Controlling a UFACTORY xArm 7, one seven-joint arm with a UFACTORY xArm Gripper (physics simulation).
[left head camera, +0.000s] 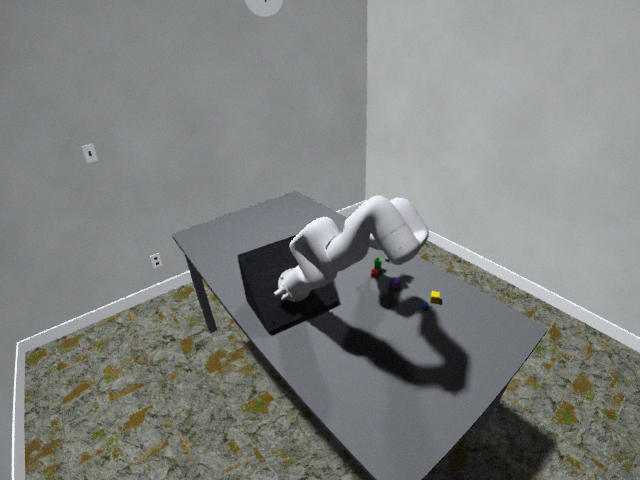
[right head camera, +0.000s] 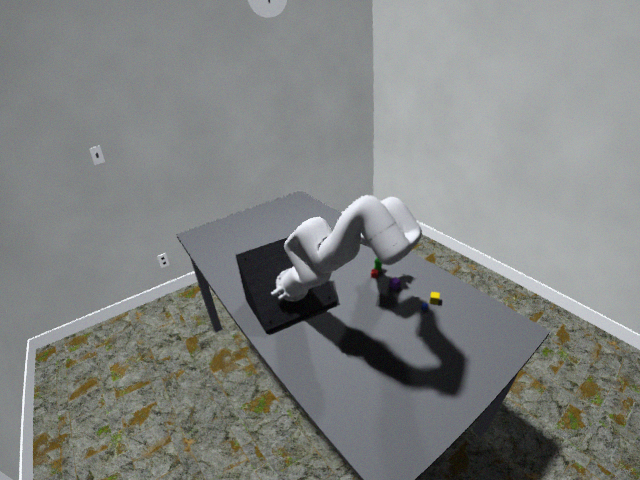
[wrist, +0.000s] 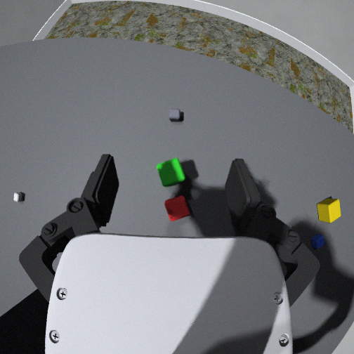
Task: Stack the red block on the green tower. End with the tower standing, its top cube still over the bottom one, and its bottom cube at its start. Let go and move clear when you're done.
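Places are measured from the arm's base along level axes (x ahead, y left, z up), in centimetres.
Pixels of known places: arm's base, origin of the base link: point(left head camera: 294, 285) point(right head camera: 292, 285).
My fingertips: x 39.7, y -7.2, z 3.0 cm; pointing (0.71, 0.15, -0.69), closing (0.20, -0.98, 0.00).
Ahead of a thing's pixels: the offset from my fingertips to its middle.
The green tower @(dx +0.5, dy +0.2, dz -9.1 cm) point(left head camera: 377, 264) point(right head camera: 377, 265) point(wrist: 171, 171) stands upright on the table; in the wrist view I look down on its top cube, which mostly hides what is under it. The red block @(dx -3.8, dy -1.6, dz -11.9 cm) point(left head camera: 374, 273) point(right head camera: 374, 273) point(wrist: 177, 208) lies on the table close beside the tower, on the side toward the robot base; a small gap shows between them in the wrist view. My gripper point(wrist: 172, 170) is open and empty, above the tower and red block, which show between its widely spread fingers. In both head views the arm hides the gripper.
A purple cube @(dx -3.1, dy -12.4, dz -11.6 cm) point(left head camera: 394, 283) point(right head camera: 394, 283) is near the red block. A yellow cube @(dx +0.9, dy -29.6, dz -11.5 cm) point(left head camera: 435, 296) point(right head camera: 435, 297) point(wrist: 328, 210) and small blue cube @(dx -5.2, dy -29.1, dz -12.2 cm) point(left head camera: 424, 305) point(right head camera: 424, 305) point(wrist: 318, 241) lie farther right. A grey cube point(wrist: 175, 115) is beyond the tower, a small white one point(wrist: 19, 196) far left.
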